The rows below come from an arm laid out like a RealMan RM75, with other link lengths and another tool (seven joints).
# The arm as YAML. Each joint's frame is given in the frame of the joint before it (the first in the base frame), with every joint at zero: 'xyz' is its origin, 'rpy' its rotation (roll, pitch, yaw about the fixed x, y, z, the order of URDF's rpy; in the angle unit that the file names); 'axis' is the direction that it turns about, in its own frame. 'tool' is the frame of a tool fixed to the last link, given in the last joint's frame.
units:
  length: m
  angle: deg
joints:
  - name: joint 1
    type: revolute
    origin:
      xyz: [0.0, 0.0, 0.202]
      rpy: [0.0, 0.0, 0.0]
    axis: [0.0, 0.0, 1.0]
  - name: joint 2
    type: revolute
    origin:
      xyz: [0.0, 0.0, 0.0]
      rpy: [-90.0, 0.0, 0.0]
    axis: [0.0, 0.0, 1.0]
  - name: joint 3
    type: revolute
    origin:
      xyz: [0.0, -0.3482, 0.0]
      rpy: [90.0, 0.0, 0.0]
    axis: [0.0, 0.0, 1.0]
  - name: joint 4
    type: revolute
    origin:
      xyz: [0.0, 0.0, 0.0]
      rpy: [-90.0, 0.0, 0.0]
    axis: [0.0, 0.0, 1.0]
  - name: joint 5
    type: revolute
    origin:
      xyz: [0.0, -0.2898, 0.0]
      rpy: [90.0, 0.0, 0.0]
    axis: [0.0, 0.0, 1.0]
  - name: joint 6
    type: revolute
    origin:
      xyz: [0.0, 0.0, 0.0]
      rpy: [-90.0, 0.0, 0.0]
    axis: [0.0, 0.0, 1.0]
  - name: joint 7
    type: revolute
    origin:
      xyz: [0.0, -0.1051, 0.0]
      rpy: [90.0, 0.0, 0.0]
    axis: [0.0, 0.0, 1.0]
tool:
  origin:
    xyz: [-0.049, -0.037, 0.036]
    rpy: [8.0, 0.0, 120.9]
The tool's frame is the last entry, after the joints.
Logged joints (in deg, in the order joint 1, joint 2, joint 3, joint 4, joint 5, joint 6, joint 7), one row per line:
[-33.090 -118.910 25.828 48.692 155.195 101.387 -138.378]
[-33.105 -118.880 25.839 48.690 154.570 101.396 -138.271]
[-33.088 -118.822 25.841 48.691 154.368 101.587 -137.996]
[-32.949 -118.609 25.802 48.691 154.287 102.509 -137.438]
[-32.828 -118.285 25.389 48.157 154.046 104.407 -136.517]
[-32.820 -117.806 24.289 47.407 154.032 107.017 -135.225]
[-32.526 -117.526 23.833 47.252 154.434 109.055 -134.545]
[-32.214 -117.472 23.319 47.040 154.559 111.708 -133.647]
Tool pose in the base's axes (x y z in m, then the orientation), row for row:
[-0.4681 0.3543 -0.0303 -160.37 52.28 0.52]
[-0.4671 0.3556 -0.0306 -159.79 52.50 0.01]
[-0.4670 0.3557 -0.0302 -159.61 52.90 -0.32]
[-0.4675 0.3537 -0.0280 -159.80 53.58 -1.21]
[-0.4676 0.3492 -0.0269 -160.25 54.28 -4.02]
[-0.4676 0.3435 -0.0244 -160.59 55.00 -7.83]
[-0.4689 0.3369 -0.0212 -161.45 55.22 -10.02]
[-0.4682 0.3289 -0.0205 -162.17 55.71 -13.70]
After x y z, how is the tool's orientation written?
As a rotation vector, in degrees.
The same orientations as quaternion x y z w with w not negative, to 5 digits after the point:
[-0.94611 0.30843 0.00307 0.09865]
[-0.94500 0.31049 0.00006 0.10285]
[-0.94415 0.31292 -0.00189 0.10324]
[-0.94337 0.31631 -0.00714 0.09977]
[-0.94270 0.31931 -0.02365 0.09375]
[-0.94140 0.32242 -0.04590 0.08778]
[-0.94160 0.32205 -0.05844 0.07910]
[-0.94046 0.32308 -0.07945 0.06959]

